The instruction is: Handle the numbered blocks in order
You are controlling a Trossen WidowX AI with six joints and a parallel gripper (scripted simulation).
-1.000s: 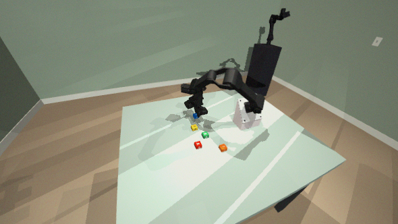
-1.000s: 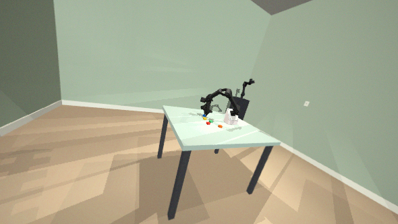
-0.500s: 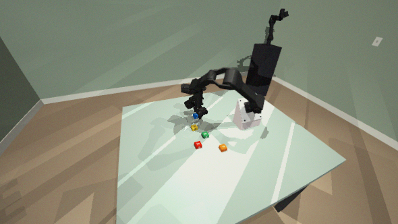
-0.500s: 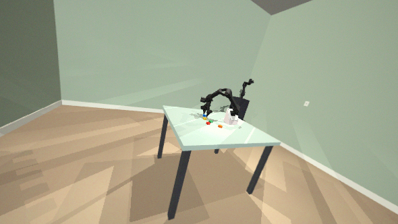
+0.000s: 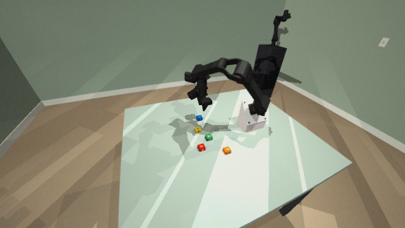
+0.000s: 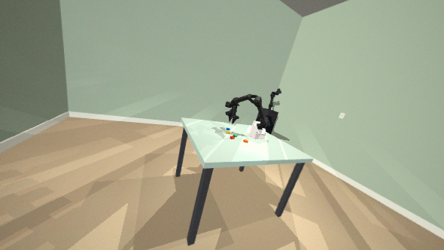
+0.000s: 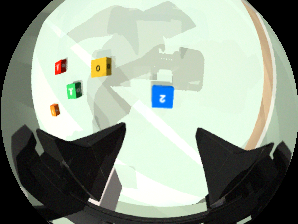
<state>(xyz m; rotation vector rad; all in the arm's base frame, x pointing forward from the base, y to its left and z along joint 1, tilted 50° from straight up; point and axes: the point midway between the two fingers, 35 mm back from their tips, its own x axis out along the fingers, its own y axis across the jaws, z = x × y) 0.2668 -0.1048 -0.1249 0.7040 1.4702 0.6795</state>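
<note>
The green block is 30 mm ahead of my gripper tip, 180 mm to the left of it and 80 mm below it. Round my gripper tip: yellow block 60 mm ahead, 110 mm to the left, 80 mm below; then blue block 10 mm ahead, 80 mm below; then red block 90 mm ahead, 240 mm to the left, 80 mm below.
</note>
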